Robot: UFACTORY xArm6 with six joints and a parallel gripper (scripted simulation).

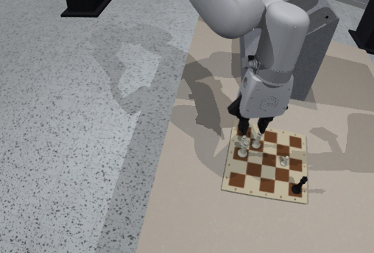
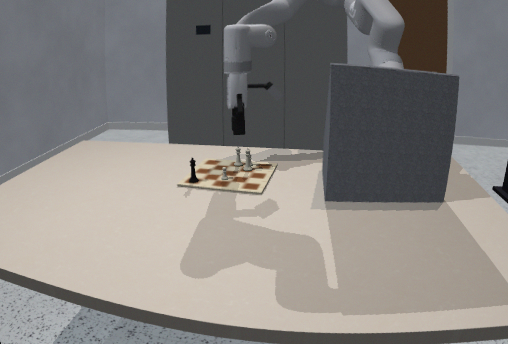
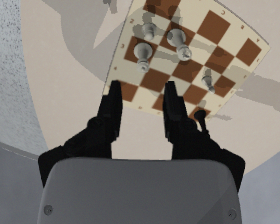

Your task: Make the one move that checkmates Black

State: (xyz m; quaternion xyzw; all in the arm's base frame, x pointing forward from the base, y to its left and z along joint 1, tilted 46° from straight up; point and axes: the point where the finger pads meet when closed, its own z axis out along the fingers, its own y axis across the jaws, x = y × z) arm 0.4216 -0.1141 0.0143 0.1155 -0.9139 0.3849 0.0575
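The tall white piece is 3 cm behind my hand, 4 cm to the left of it and 8 cm below it. Round my hand: chessboard (1 cm ahead, 7 cm to the left, 12 cm below); then black king (9 cm ahead, 14 cm to the left, 8 cm below).
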